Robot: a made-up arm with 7 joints. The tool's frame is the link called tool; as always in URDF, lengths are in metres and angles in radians. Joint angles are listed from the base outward. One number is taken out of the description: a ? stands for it. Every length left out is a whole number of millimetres.
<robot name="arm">
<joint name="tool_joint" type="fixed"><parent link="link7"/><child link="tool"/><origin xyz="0.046 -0.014 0" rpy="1.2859 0.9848 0.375"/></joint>
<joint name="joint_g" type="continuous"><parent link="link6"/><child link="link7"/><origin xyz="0.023 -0.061 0" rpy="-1.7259 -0.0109 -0.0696"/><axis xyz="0 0 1"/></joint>
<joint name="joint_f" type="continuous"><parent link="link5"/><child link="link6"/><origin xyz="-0.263 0.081 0" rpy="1.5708 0 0"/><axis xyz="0 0 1"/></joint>
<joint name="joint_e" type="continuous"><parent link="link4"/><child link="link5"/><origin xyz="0.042 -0.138 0" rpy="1.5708 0 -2.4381"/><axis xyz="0 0 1"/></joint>
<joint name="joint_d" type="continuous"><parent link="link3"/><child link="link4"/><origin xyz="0.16 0.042 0" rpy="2.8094 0.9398 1.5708"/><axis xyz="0 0 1"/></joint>
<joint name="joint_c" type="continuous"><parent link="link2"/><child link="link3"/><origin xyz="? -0.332 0" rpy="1.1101 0.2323 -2.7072"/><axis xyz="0 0 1"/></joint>
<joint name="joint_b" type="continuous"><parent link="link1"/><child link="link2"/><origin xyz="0.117 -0.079 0" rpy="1.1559 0.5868 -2.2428"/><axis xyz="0 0 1"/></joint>
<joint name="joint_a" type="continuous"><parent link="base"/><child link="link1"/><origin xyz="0.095 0.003 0.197" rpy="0.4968 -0.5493 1.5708"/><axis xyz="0 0 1"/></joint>
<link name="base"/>
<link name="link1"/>
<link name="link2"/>
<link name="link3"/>
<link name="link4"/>
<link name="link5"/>
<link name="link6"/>
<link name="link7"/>
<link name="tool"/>
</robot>
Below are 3 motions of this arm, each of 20 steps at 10 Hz.
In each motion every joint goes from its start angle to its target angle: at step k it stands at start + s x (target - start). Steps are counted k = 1, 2, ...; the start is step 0. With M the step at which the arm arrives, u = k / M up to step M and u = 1 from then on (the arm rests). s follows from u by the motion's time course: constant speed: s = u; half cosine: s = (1 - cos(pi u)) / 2; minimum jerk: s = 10 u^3 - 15 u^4 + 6 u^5.
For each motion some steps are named. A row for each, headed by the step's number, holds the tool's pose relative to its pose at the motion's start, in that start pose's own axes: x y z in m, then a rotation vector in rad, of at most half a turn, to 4 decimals.
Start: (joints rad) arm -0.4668 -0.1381 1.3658 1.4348 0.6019 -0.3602 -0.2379
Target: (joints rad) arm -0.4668 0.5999 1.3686 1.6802 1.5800 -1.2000 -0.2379
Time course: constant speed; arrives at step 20
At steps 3, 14, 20:
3: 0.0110 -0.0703 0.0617 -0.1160 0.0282 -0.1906
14: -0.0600 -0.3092 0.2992 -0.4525 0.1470 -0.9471
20: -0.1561 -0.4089 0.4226 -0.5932 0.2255 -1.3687

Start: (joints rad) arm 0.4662 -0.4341 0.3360 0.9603 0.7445 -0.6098 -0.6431
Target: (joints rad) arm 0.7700 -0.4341 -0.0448 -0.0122 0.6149 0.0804 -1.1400
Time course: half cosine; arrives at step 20
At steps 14, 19, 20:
14: 0.0521 0.0820 0.1107 0.7323 -0.7146 0.8803
19: 0.0513 0.0971 0.1448 0.8699 -0.8447 1.1545
20: 0.0512 0.0975 0.1459 0.8737 -0.8482 1.1634

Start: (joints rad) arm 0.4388 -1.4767 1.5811 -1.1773 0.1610 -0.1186 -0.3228
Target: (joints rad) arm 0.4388 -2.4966 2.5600 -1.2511 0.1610 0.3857 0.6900
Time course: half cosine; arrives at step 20
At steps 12, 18, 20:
12: 0.2116 0.2752 -0.0746 -0.1453 -0.4393 0.4849
18: 0.3331 0.3684 -0.0433 -0.4010 -0.8370 0.5345
20: 0.3425 0.3740 -0.0396 -0.4242 -0.8694 0.5307

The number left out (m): 0.19
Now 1 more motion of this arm.
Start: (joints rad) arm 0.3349 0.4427 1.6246 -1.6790 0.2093 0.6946 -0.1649
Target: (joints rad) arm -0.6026 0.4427 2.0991 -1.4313 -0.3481 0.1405 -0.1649
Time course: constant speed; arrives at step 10
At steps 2, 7, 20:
2: 0.0135 0.0252 -0.0091 0.0313 0.0615 -0.2678
7: 0.0572 0.0786 -0.0470 0.0773 0.1649 -0.9545
20: 0.0880 0.1001 -0.0817 0.0901 0.1735 -1.3692

